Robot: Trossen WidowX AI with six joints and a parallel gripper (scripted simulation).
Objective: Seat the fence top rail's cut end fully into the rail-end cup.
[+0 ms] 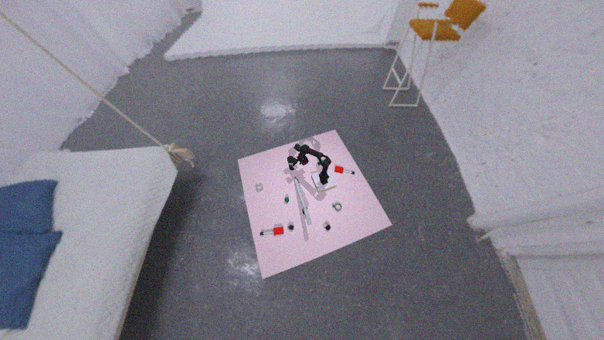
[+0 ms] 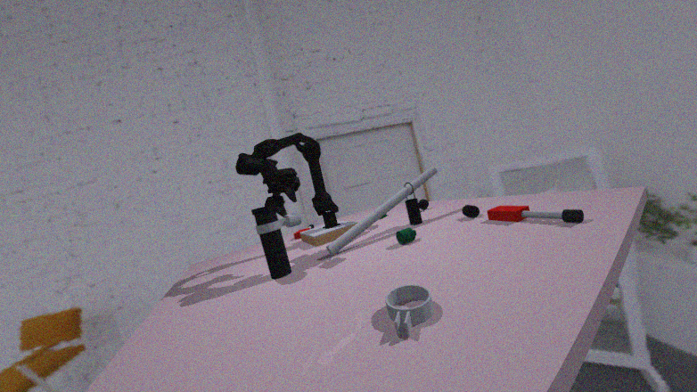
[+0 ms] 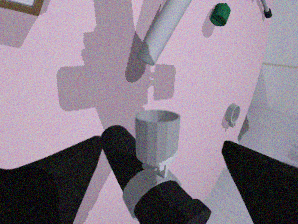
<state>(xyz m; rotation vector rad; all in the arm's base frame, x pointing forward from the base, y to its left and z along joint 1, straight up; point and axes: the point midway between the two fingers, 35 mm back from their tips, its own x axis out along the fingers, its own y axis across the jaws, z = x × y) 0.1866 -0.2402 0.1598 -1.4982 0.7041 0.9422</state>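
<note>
Now: gripper tip 2 cm short of the grey rail-end cup, 2 cm to the left of it and 3 cm above it. Round my gripper tip: green piece 24 cm ahead, 25 cm to the left, 15 cm below.
</note>
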